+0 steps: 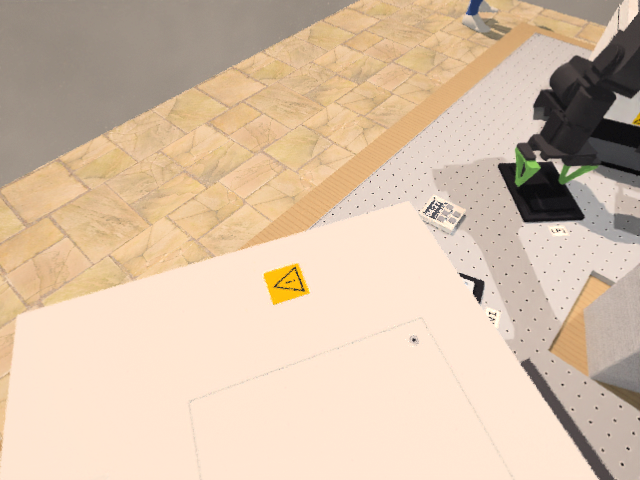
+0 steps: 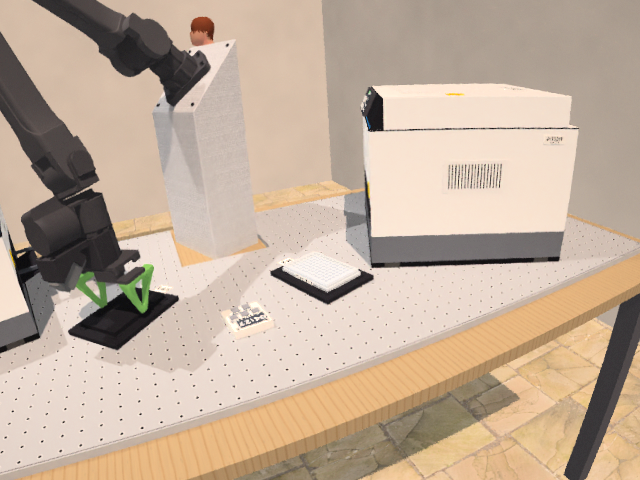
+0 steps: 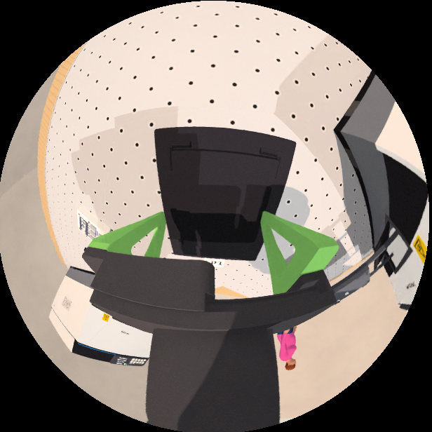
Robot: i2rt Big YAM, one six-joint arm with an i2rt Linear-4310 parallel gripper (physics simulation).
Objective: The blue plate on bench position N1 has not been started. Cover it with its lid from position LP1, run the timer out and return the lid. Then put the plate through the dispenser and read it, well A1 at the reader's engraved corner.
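Places are measured from the arm's base along level axes (x ahead, y left, z up), in metres.
Pixels of known places: gripper, fingertip midpoint: (image 1: 538, 183) (image 2: 123, 308); arm's base, link origin: (image 2: 188, 79).
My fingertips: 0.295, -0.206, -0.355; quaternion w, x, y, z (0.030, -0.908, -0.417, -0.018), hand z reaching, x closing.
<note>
Ahead of a thing's pixels: the offset from my fingertips to its top centre, as dx, dy, dz. "*": to the spot under its first point.
My gripper (image 1: 540, 183) (image 2: 123, 307) (image 3: 212, 216) is open and empty. Its green fingertips point down, spread low over the black pad (image 1: 554, 216) (image 2: 114, 342) (image 3: 225, 135) by the LP1 label @(* -0.082, +0.071, -0.020) (image 1: 558, 230) (image 3: 217, 263). A dark glossy rectangle shows on this pad; I cannot clearly make out the lid's edges. The plate @(+0.021, +0.362, +0.004) (image 2: 320, 269), pale with many wells, sits uncovered on the black pad (image 2: 327, 296) (image 1: 480, 289) by the N1 label @(* -0.078, +0.324, -0.020) (image 1: 492, 316). A small white keypad box @(+0.106, +0.195, -0.006) (image 1: 443, 214) (image 2: 247, 319) (image 3: 87, 225), apparently the timer, lies between the pads.
A big white machine @(-0.050, +0.718, +0.303) (image 1: 155, 361) (image 2: 470, 206) (image 3: 112, 332) stands beyond the plate. Another machine @(* +0.005, -0.179, +0.046) (image 2: 10, 310) (image 3: 365, 170) stands close beside the LP1 pad. A tall grey pillar (image 1: 615, 330) (image 2: 206, 170) stands behind the pads. A person (image 2: 202, 31) (image 3: 287, 345) is in the background.
</note>
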